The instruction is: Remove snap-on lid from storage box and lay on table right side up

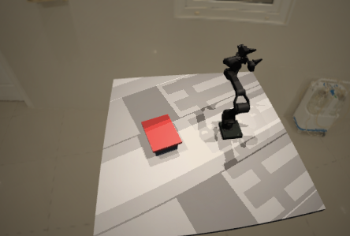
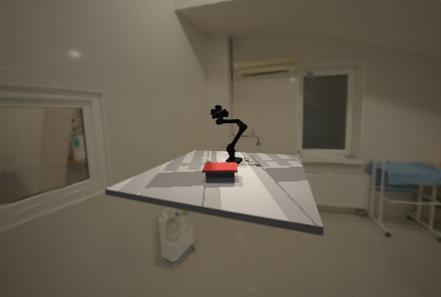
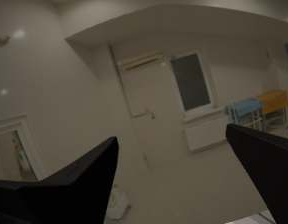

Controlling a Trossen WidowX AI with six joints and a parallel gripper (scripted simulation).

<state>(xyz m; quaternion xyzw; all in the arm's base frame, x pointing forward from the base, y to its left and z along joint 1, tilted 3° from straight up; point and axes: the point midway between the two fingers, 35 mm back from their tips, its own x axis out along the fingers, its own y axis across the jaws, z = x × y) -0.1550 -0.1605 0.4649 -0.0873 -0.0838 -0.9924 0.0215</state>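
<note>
My gripper tip is now 630 mm short of the lid, 170 mm to the right of it and 420 mm above it. Also, from my gripper tip: storage box: 630 mm ahead, 170 mm to the left, 460 mm below.
</note>
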